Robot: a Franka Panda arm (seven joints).
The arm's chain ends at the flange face. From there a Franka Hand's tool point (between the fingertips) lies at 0.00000 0.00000 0.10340 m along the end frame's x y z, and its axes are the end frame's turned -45 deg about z.
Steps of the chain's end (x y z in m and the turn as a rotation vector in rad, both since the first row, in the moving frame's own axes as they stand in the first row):
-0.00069 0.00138 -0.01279 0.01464 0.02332 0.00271
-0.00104 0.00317 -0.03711 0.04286 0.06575 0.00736
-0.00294 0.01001 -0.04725 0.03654 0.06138 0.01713
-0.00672 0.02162 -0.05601 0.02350 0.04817 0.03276
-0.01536 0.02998 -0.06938 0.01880 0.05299 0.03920
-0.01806 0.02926 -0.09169 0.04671 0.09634 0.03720
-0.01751 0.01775 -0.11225 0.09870 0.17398 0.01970
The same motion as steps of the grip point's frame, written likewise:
0.00131 0.00113 -0.01283 -0.00614 0.02684 0.00271
0.00495 0.00321 -0.03743 -0.01619 0.07680 0.00736
-0.00202 0.00688 -0.04751 -0.01756 0.06924 0.01713
-0.01483 0.01242 -0.05616 -0.01744 0.05068 0.03276
-0.02686 0.01294 -0.06954 -0.02418 0.05076 0.03920
-0.02309 0.01173 -0.09228 -0.03509 0.10115 0.03720
-0.00518 0.00583 -0.11431 -0.05323 0.19281 0.01970

